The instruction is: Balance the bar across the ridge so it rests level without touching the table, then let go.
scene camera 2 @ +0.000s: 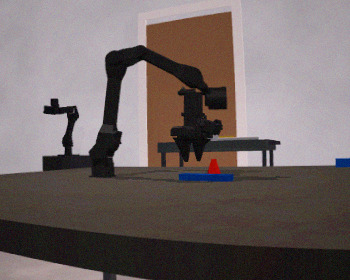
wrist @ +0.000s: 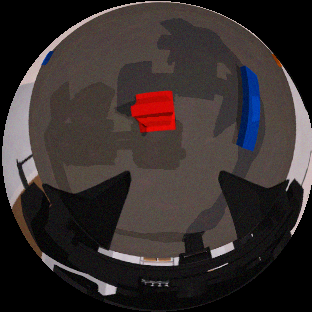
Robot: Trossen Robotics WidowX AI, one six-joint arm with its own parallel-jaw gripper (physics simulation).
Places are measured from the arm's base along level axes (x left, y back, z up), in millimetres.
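Pixels of known places: gripper, fingertip midpoint: [scene camera 2: 192, 161] [wrist: 177, 175]; arm's base at its link origin: [scene camera 2: 102, 176] [wrist: 192, 236].
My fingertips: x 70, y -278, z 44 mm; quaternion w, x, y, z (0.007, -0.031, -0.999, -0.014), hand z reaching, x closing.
Ahead of a thing's pixels: the offset from my fingertips to its top centre. Level surfaces: height alone.
The blue bar @(dz -28, dx -131, dy -83 mm) [scene camera 2: 206, 177] [wrist: 250, 109] lies flat on the table @(dz -44 mm) [scene camera 2: 150, 210] [wrist: 200, 150]. In the wrist view it is at the right, apart from the ridge. The red ridge @(dz +6, dx +18, dy -60 mm) [scene camera 2: 214, 167] [wrist: 156, 111] stands on the table; in the scene view it shows behind the bar, its foot partly hidden by the bar. In the wrist view the ridge is near the middle, ahead of the fingers. Nothing rests on its top. My gripper [scene camera 2: 192, 160] [wrist: 177, 175] is open and empty. It points down, above table height, and shows a little left of the ridge in the scene view.
A blue object @(dz -11, dx +430, dy -462 mm) [scene camera 2: 342, 162] [wrist: 48, 58] is at the right edge of the scene view and at the upper left of the wrist view. An orange object [wrist: 277, 60] shows at the upper right of the wrist view. A second arm [scene camera 2: 69, 127] and a dark side table [scene camera 2: 220, 146] stand in the background.
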